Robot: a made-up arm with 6 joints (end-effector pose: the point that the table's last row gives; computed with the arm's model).
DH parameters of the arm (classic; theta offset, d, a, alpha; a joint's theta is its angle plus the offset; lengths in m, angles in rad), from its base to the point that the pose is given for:
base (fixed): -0.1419 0 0.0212 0
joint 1: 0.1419 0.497 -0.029 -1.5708
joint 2: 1.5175 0 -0.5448 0
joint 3: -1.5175 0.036 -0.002 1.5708
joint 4: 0 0.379 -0.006 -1.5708
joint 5: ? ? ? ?
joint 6: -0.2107 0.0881 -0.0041 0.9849
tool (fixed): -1.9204 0.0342 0 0
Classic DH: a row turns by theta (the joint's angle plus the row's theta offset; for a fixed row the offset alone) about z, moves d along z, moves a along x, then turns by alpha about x.
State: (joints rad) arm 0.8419 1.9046 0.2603 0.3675 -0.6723 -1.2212
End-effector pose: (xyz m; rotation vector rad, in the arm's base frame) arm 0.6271 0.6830 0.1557 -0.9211 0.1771 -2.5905
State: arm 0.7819 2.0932 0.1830 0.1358 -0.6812 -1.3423
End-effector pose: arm 0.6109 0.6200 0.0196 -0.8209 -0.2836 -2.6392
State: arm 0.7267 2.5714 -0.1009 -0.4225 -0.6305 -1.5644
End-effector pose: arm 0.4414 0.4708 -0.2621 -0.5049 -1.2065 -2.3087
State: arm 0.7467 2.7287 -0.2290 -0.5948 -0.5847 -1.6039
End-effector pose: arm 0.3594 0.4251 -0.3259 -0.3790 -1.4126 -2.1241
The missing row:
joint 5: 0 -0.002 0.017 1.5708
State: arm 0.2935 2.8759 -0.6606 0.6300 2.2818 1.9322
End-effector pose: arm 0.3286 0.1539 -0.2137 0.4032 -0.6533 -0.5801
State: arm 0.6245 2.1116 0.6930 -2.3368 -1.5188 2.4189
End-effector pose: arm 0.3758 0.3855 -0.1885 2.8352 -0.0552 -0.5589
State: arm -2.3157 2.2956 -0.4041 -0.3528 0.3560 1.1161
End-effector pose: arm -0.5435 -0.6031 -0.0383 -1.4977 -1.7048 0.1022
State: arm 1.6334 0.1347 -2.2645 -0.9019 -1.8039 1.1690
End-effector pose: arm -0.0779 -0.2769 0.7539 3.0152 -0.4165 -0.3687
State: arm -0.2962 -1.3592 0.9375 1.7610 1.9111 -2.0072
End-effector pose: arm -0.6533 0.3353 0.8832 0.2940 -1.7115 -1.8426
